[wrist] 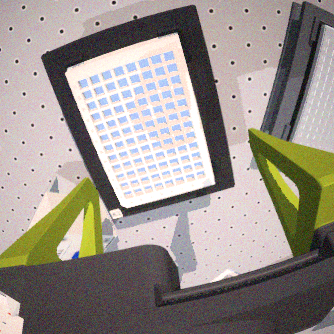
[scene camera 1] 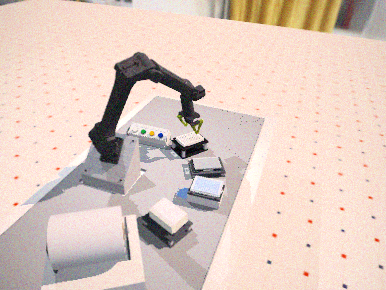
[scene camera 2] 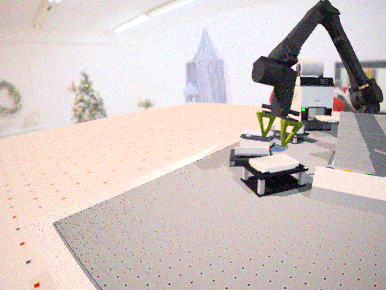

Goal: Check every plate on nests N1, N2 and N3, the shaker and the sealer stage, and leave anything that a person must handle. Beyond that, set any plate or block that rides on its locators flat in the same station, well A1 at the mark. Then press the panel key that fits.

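A white well plate [scene camera 1: 190,138] [scene camera 2: 274,163] [wrist: 135,120] lies on a black raised stand [scene camera 1: 184,150] [scene camera 2: 261,189] [wrist: 212,110] with pale posts; whether it sits fully flat is too fine to tell. My gripper [scene camera 1: 190,124] [scene camera 2: 274,140] [wrist: 168,161] is open and empty above it, fingers spread wide. A pale plate [scene camera 1: 207,164] [wrist: 319,95] sits on the dark grey nest beside it, cut off in the wrist view. A bluish-topped plate [scene camera 1: 207,185] lies on a white block-like station. A thick white block [scene camera 1: 168,214] sits on a dark low station. The panel [scene camera 1: 149,135] has white, green, yellow and blue keys.
A large white machine with a roll [scene camera 1: 85,237] stands at the near left in scene camera 1. The arm's pale wedge base [scene camera 1: 125,172] stands left of the stations. A blue patch [scene camera 1: 182,193] lies beside the bluish plate's station. The panel is close to the black stand.
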